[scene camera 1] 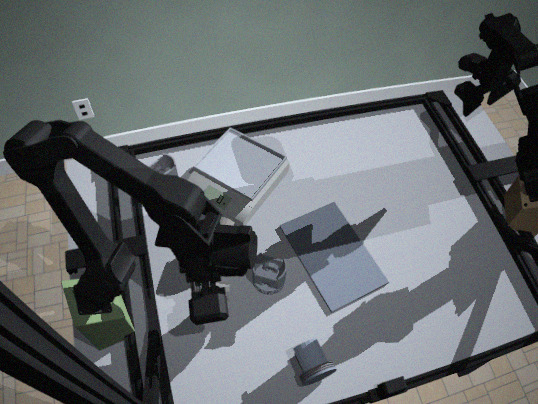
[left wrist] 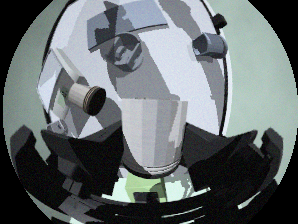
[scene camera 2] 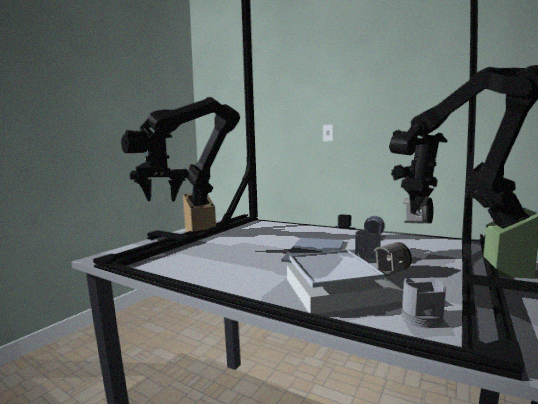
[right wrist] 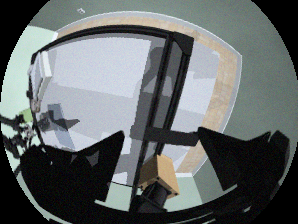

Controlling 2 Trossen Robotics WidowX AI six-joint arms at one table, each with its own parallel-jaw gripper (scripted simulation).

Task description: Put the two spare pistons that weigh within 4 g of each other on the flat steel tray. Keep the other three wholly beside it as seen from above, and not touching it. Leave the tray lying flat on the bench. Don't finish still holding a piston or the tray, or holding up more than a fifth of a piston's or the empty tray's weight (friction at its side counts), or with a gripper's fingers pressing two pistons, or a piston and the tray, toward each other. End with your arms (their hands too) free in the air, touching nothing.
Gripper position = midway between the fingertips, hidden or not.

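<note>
Scene camera 1 shows me my left gripper point(scene camera 1: 214, 286), and the left gripper is there in scene camera 2 point(scene camera 2: 415, 212) and in the left wrist view point(left wrist: 152, 121) too. My right gripper point(scene camera 1: 476, 109) is likewise visible in scene camera 2 point(scene camera 2: 161, 201) and in the right wrist view point(right wrist: 161, 133). I see a flat steel tray point(scene camera 1: 338, 263), and the tray shows in scene camera 2 point(scene camera 2: 304, 245) as well. There is also a white scale point(scene camera 1: 242, 164).
</note>
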